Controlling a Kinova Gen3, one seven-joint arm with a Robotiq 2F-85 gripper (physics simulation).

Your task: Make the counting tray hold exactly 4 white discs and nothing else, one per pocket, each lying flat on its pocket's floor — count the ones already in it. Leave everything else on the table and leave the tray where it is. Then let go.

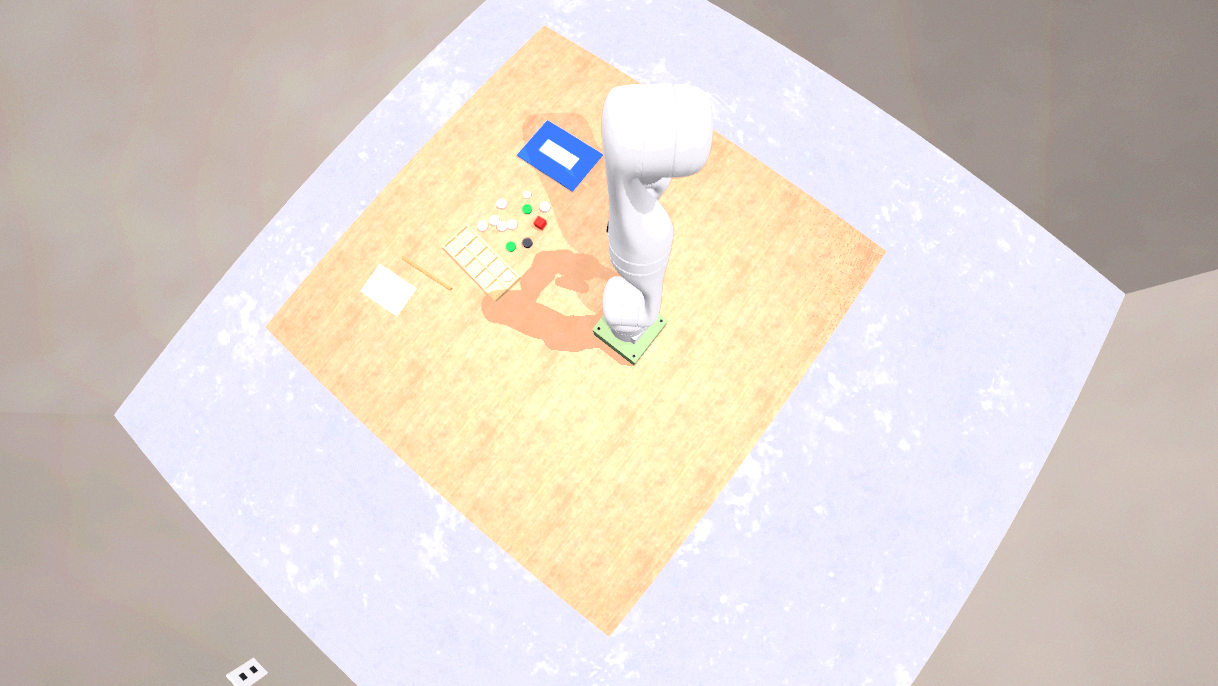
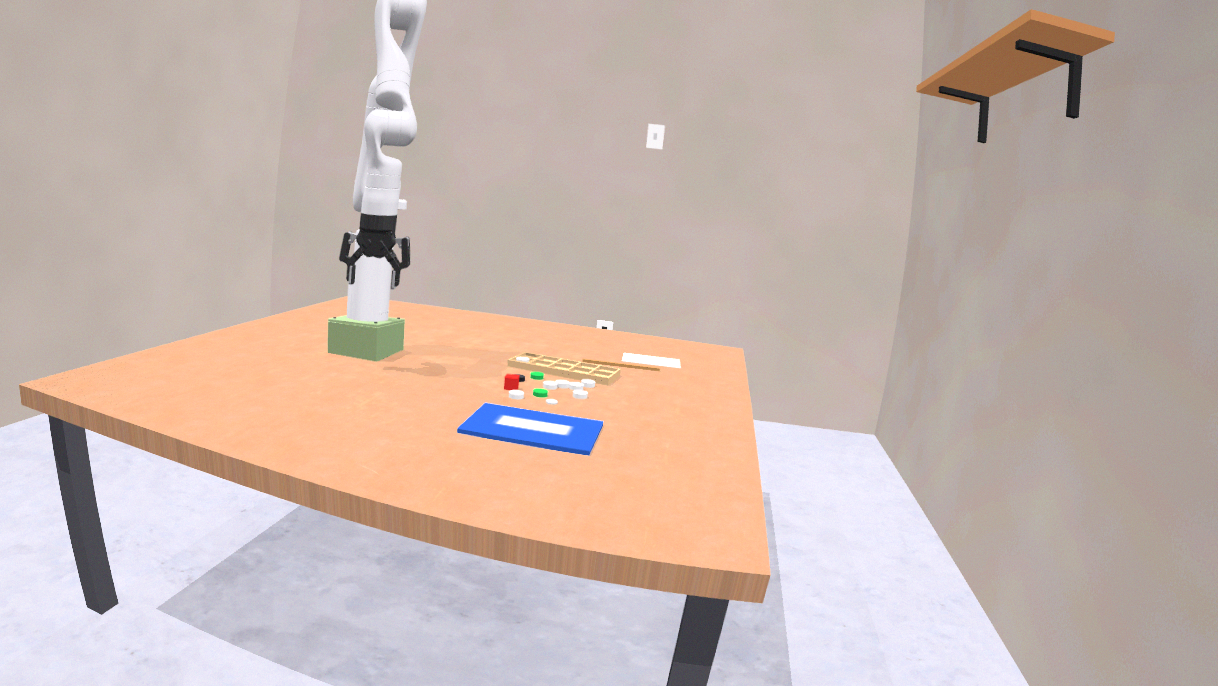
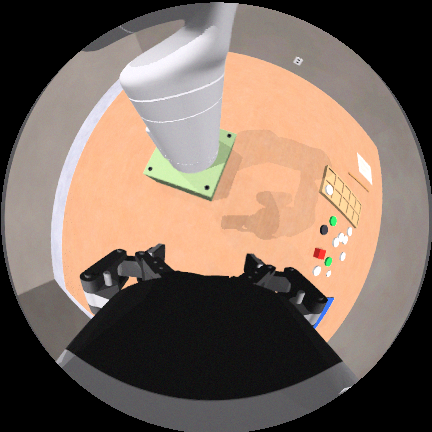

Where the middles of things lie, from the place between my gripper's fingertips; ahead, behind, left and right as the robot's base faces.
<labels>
The wooden counting tray (image 1: 481, 262) lies 350 mm ahead of my hand, 250 mm to the left of it and 170 mm below it.
</labels>
